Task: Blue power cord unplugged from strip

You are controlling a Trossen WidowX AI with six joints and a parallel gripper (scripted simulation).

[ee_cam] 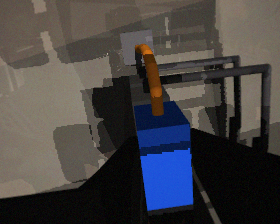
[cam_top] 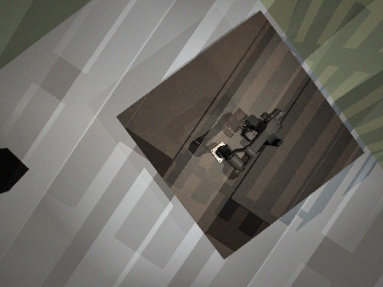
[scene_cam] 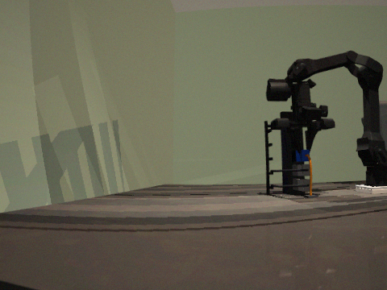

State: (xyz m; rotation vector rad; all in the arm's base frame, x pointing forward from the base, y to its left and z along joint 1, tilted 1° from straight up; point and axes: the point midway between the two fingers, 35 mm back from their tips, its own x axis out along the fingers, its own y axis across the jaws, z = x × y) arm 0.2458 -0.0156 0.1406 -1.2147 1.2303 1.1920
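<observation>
Right now the plug is 30 mm to the right of my gripper tip.
</observation>
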